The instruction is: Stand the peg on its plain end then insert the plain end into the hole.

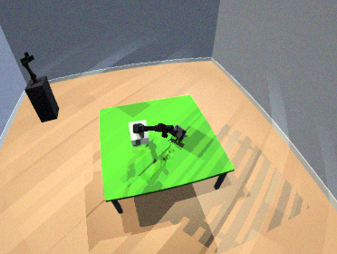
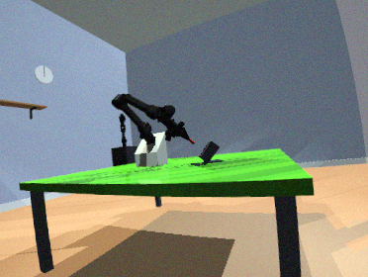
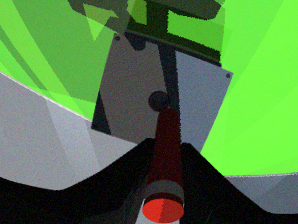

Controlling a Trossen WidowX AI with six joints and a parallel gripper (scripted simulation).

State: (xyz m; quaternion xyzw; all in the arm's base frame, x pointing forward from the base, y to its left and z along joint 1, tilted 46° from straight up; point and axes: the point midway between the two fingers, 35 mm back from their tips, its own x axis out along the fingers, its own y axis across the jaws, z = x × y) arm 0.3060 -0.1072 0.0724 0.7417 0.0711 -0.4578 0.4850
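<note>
Now: the sloped panel 10 cm ahead of my gripper tip, 4 cm to the left of it and 9 cm below it. Also, from my gripper tip: red peg (1 cm behind, 1 cm to the right, 1 cm above).
</note>
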